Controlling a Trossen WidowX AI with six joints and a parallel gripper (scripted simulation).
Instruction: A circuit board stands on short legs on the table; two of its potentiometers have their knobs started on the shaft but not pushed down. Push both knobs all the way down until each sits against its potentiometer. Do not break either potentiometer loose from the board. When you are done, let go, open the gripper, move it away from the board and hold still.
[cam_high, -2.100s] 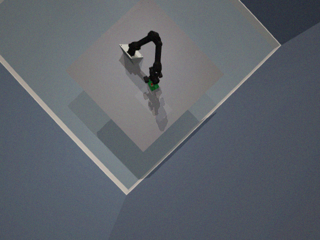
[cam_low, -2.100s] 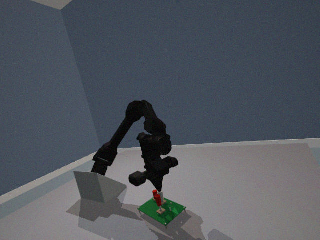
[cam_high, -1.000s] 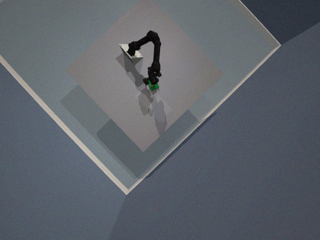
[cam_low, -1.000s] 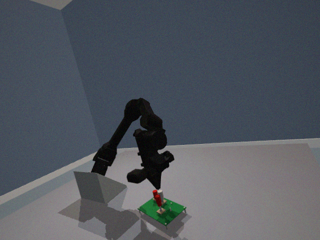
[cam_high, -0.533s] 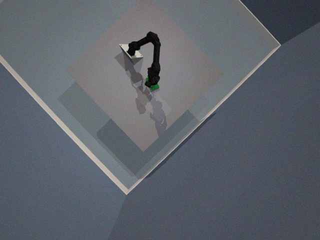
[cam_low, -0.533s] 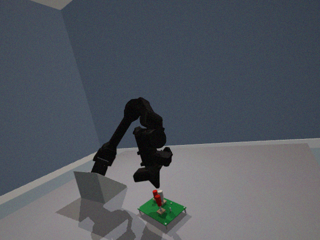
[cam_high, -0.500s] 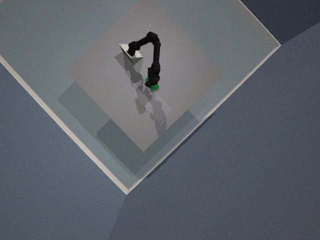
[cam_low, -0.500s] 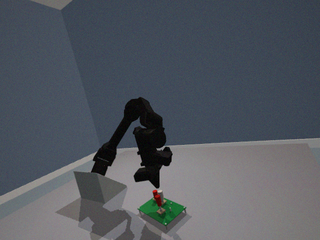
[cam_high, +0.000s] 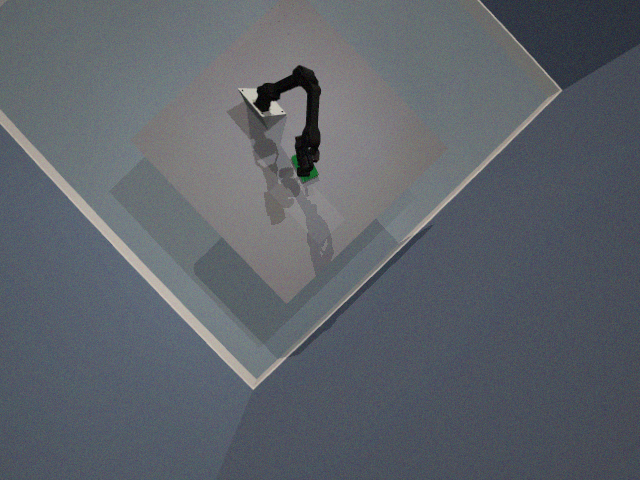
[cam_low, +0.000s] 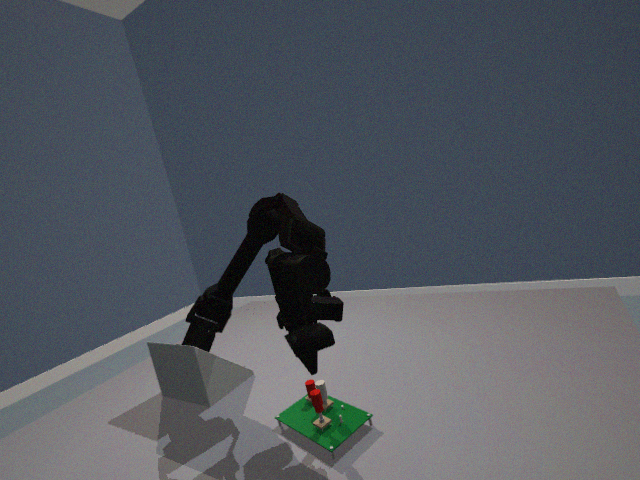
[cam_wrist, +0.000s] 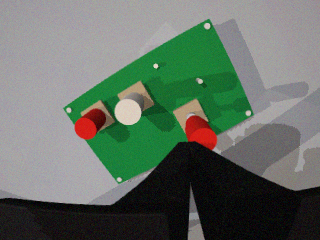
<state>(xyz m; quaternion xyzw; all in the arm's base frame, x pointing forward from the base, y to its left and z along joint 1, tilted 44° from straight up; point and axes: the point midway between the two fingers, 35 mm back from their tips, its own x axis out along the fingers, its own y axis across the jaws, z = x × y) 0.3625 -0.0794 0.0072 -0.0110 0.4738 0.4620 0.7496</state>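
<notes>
Now: gripper tip 40 mm above the red knob and 10 mm to the left of it. Round my gripper tip: pale knob (60 mm below, 30 mm to the left, 20 mm behind).
</notes>
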